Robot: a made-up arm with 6 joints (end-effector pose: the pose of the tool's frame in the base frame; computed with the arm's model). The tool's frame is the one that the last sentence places. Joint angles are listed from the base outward.
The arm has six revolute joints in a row. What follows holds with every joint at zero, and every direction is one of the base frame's. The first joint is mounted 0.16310 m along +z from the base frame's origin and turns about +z. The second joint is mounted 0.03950 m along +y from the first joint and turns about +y. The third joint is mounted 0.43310 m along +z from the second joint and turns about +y. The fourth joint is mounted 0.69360 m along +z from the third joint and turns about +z. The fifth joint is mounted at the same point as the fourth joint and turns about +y. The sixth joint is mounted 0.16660 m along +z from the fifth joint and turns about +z. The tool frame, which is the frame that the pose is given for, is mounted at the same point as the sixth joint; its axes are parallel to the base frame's.
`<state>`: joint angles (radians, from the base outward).
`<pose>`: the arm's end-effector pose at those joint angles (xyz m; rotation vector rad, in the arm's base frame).
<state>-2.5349 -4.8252 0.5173 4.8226 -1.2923 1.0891</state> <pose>-0.8044 -0.8001 -0.0629 0.9482 1.3868 -1.0229</pose>
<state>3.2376 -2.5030 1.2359 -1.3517 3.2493 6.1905</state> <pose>0.7651 0.0164 -0.0305 1.7610 -1.0633 -1.0806</pose>
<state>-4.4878 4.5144 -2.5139 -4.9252 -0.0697 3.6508</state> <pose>-0.1072 0.3428 -0.2781 -1.9914 0.1154 0.2690</pose>
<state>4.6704 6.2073 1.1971 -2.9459 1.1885 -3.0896</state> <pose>-0.0150 -0.5818 1.0600 0.0778 -0.1948 -1.4766</pose>
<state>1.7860 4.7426 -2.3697 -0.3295 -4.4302 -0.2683</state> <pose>0.0316 -0.0871 -0.3943 2.0177 -1.0861 1.2600</pose>
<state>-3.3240 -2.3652 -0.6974 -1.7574 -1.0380 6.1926</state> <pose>0.3522 -0.2485 -0.9196 1.5323 1.6112 -0.8932</pose>
